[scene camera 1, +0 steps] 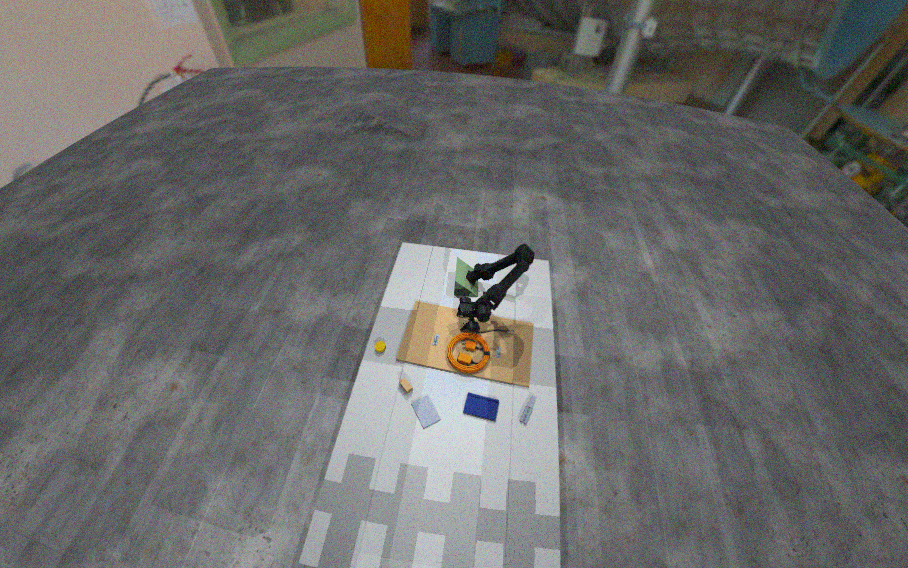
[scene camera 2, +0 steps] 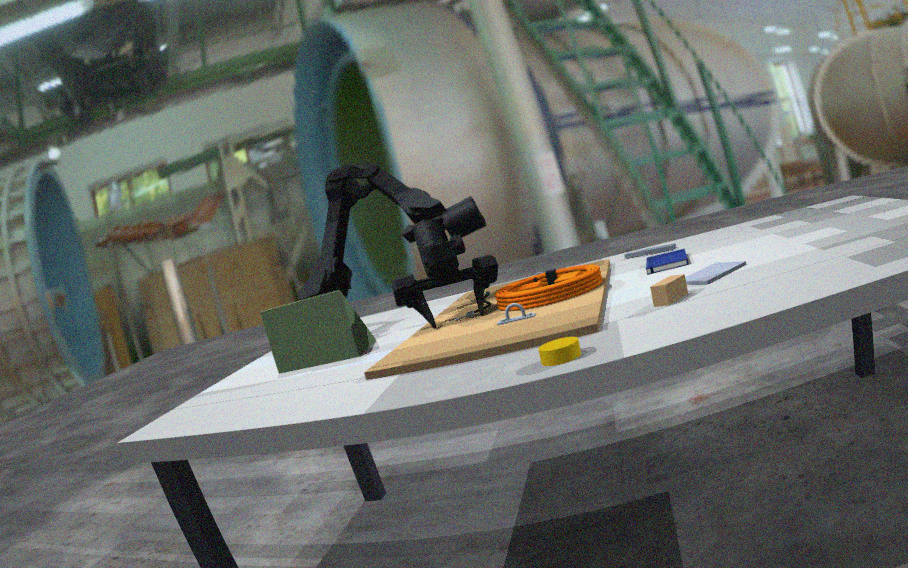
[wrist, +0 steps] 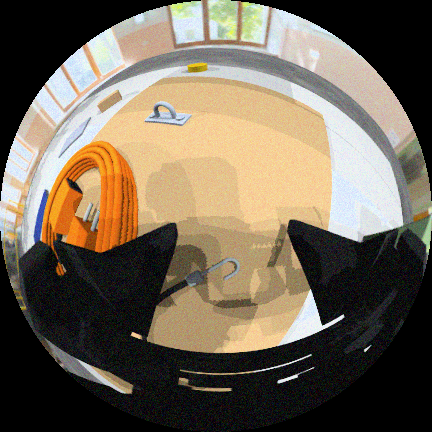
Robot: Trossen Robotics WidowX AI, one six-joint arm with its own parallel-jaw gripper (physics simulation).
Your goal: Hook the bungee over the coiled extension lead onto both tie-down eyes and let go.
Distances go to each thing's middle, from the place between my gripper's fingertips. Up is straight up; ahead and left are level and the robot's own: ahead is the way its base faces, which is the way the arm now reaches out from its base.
I see the orange coiled extension lead (scene camera 2: 554,286) 150 mm ahead of my hand, 80 mm to the left of it and 10 mm above it. From my hand the other things lie so: yellow disc (scene camera 2: 563,350): 240 mm ahead, 320 mm to the right, 10 mm below; grey pad (scene camera 2: 707,275): 460 mm ahead, 20 mm to the right, 10 mm below; tan block (scene camera 2: 667,291): 380 mm ahead, 140 mm to the right.
